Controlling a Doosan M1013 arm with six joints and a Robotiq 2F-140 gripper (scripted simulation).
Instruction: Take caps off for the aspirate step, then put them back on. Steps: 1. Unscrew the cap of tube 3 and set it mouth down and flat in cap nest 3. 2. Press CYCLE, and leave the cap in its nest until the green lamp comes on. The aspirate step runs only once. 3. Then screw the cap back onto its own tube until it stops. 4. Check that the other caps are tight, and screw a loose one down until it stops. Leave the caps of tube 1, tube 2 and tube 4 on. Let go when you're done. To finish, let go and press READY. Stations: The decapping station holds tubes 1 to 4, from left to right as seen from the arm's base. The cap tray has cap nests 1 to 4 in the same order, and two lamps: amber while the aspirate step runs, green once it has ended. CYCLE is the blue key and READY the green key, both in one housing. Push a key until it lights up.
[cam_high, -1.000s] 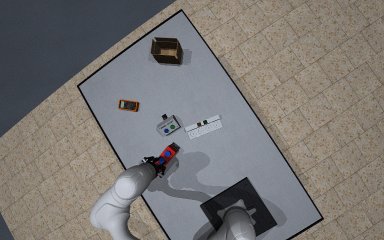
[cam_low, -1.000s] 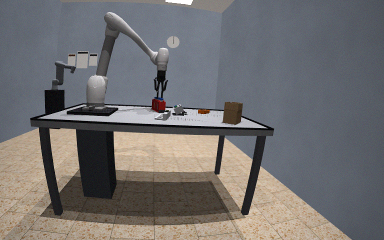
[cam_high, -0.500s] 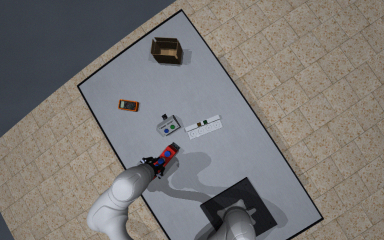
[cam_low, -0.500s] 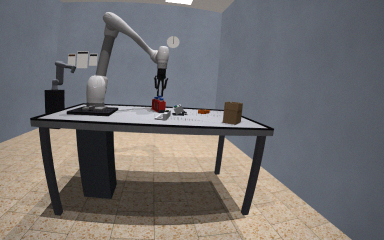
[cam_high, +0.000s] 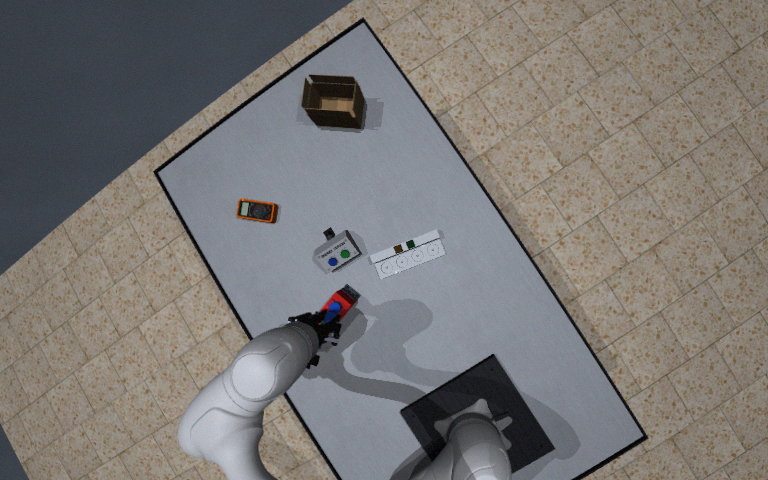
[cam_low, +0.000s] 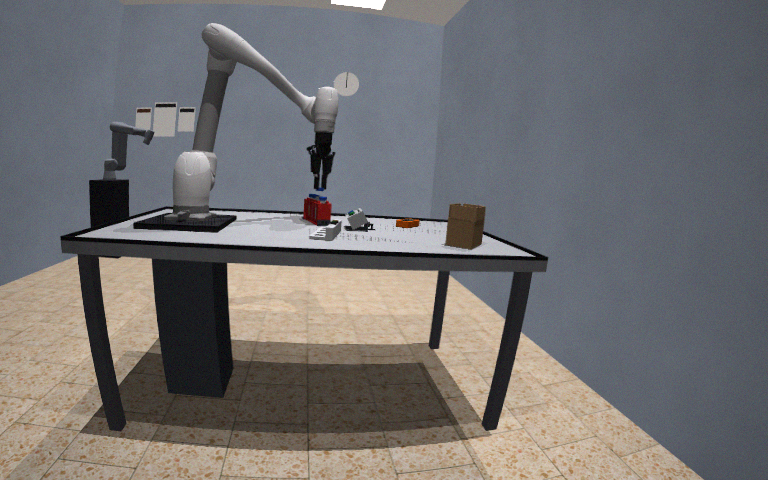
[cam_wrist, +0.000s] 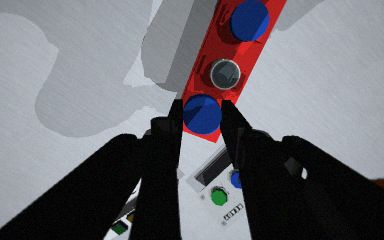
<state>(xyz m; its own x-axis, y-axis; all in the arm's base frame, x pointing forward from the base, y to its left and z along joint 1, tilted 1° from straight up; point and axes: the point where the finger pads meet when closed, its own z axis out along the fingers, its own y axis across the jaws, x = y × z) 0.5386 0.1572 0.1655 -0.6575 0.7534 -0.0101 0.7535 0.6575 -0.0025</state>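
Now: hand 140 mm short of the green ready key, 110 mm to the left of it and 120 mm above it. Also, from my hand: key housing (160 mm ahead, 80 mm to the right, 130 mm below); then blue cap (30 mm below); then blue cycle key (140 mm ahead, 60 mm to the right, 120 mm below).
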